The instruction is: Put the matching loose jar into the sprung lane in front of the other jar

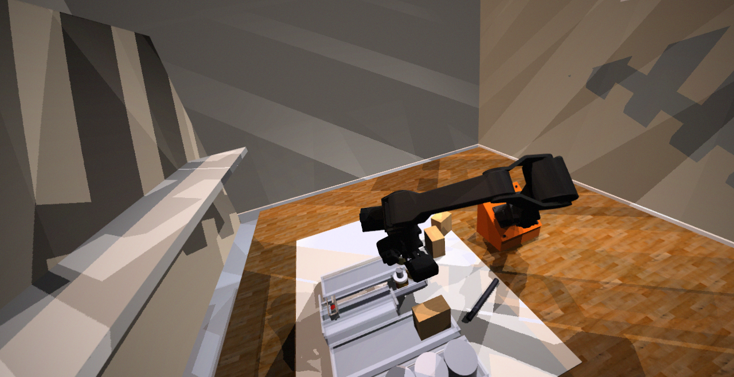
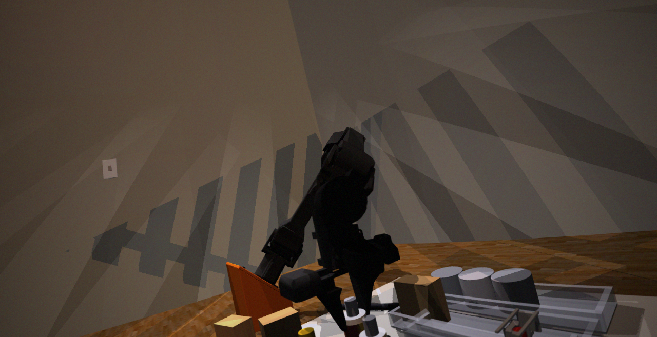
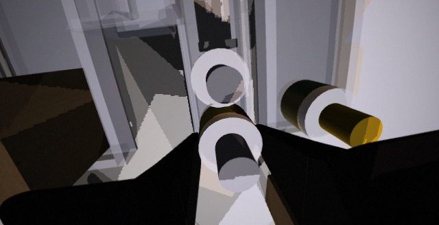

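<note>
My gripper tip is 10 mm short of the brown box, 130 mm to the right of it and 10 mm above it. From my gripper tip the other things lie so: pusher plate (140 mm ahead, 40 mm to the left); lane (140 mm ahead, 30 mm to the left, 30 mm below); black rod (140 mm behind, 110 mm to the left, 40 mm below).
</note>
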